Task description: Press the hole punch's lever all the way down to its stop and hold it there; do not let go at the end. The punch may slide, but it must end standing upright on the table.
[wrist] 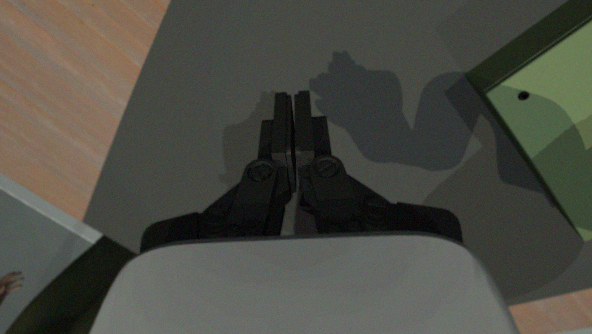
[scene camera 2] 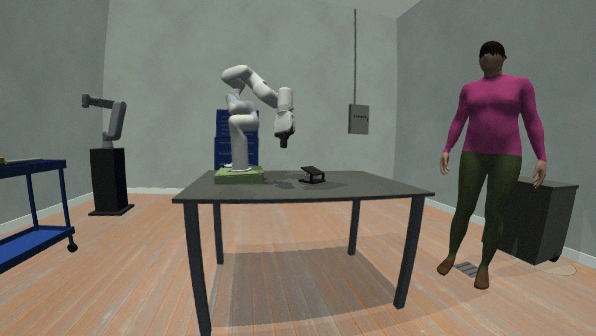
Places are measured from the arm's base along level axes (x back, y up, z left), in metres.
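Pixels of known places: gripper, fingertip midpoint: (wrist: 295, 115) (scene camera 2: 283, 147); arm's base, origin of the base link: (scene camera 2: 240, 170).
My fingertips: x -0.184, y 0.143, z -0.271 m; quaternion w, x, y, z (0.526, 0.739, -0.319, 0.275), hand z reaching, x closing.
Observation:
Ahead of a thing's pixels: the offset from my fingertips to its top centre. Level surfaces: height alone.
The black hole punch @(dz +0.183, dx -0.221, dy -0.115 m) (scene camera 2: 313, 175) stands upright on the dark table @(dy -0.200 m) (scene camera 2: 240, 192) (wrist: 190, 60), right of the arm's base in the scene view. Its lever @(dz +0.183, dx -0.221, dy -0.115 m) (scene camera 2: 312, 170) is raised at a slant, with a gap between it and the base. My gripper (scene camera 2: 284, 146) (wrist: 295, 115) is shut with nothing between its fingers. It points down, high above the table and to the left of the punch in the scene view, and does not touch it. The punch does not show in the wrist view.
The arm stands on a green base block (scene camera 2: 239, 176) (wrist: 560, 165) on the table. A person (scene camera 2: 495, 115) stands beyond the table's right side. A blue cart (scene camera 2: 35, 235) and a second arm on a black pedestal (scene camera 2: 107, 180) are at the left.

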